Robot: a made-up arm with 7 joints.
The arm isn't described. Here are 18 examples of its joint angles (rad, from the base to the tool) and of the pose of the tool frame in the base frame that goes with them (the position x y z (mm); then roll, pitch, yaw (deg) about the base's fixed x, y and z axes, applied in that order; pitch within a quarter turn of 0, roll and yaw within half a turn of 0).
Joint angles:
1: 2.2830 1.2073 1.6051 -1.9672 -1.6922 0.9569 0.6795
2: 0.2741 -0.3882 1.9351 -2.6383 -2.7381 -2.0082 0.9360
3: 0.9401 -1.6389 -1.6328 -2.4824 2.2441 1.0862 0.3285
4: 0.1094 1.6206 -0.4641 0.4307 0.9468 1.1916 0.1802
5: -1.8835 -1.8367 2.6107 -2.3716 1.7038 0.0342 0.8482
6: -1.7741 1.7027 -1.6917 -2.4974 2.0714 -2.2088 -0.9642
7: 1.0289 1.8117 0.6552 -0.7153 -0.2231 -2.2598 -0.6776
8: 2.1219 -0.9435 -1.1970 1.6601 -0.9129 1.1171 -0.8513
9: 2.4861 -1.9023 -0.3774 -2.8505 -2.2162 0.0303 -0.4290
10: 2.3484 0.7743 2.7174 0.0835 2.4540 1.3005 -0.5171
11: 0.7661 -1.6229 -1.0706 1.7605 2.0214 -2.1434 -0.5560
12: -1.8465 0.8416 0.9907 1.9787 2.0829 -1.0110 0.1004
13: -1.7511 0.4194 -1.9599 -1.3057 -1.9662 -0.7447 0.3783
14: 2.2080 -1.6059 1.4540 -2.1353 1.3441 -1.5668 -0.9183
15: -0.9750 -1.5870 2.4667 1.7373 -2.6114 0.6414 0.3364
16: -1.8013 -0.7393 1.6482 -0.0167 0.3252 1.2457 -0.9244
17: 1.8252 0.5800 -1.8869 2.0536 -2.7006 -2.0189 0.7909
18: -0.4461 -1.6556 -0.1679 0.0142 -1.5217 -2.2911 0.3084
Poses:
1: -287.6 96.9 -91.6 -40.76 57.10 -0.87
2: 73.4 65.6 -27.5 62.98 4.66 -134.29
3: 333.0 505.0 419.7 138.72 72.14 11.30
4: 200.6 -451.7 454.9 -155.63 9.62 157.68
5: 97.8 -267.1 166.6 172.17 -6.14 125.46
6: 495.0 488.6 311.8 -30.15 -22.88 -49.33
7: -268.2 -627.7 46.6 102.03 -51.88 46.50
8: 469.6 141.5 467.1 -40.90 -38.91 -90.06
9: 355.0 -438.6 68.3 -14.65 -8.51 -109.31
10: -149.8 299.4 -87.8 -21.33 28.76 88.74
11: 370.2 301.9 265.3 -38.80 -54.38 -116.93
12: 440.8 -54.1 11.5 -144.95 -22.47 -32.69
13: 674.1 35.6 481.7 -143.62 -18.53 154.16
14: 516.2 198.1 -67.0 155.51 -45.94 -165.57
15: 31.5 231.8 -31.0 -61.04 72.88 168.27
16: 49.8 -374.1 -112.5 85.81 33.46 -129.77
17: 85.0 169.0 357.1 -143.91 -24.17 112.44
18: -364.2 611.9 345.2 113.39 -29.17 -33.62
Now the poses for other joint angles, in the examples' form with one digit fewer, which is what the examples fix.
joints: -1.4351 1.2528 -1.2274 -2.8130 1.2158 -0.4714 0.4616
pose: 808 122 335 5.1 35.4 -153.2
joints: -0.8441 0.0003 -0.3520 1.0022 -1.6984 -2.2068 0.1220
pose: -146 -501 484 91.6 26.5 124.2
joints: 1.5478 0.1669 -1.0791 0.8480 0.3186 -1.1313 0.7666
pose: 49 518 495 55.0 34.9 -124.7
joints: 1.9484 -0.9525 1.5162 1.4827 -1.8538 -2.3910 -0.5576
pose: 576 263 -175 -31.6 9.2 -139.8
